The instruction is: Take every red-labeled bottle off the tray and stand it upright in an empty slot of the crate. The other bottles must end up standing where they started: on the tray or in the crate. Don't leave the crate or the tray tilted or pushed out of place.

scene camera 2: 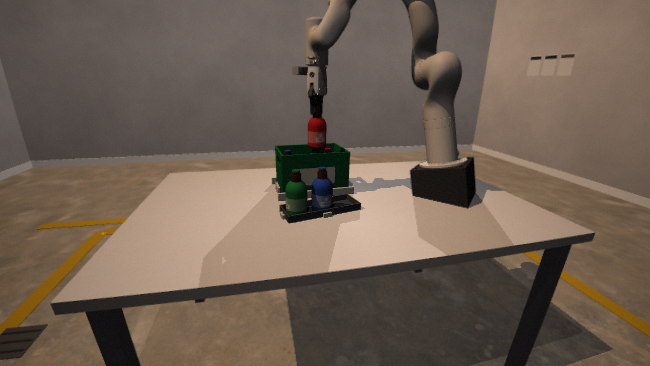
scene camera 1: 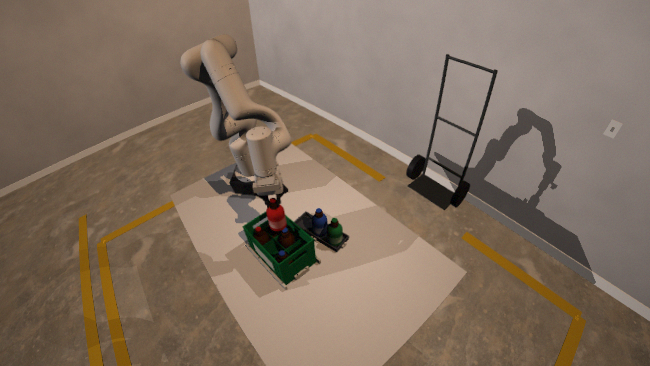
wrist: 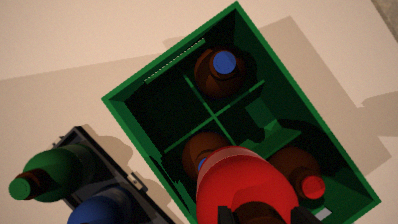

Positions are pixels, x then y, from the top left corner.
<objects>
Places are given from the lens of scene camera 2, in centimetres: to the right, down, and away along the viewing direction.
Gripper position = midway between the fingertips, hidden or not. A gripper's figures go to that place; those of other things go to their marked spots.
my gripper [scene camera 2: 316,114]: -3, -27, 110
green crate [scene camera 2: 336,165]: 5, -7, 112
</objects>
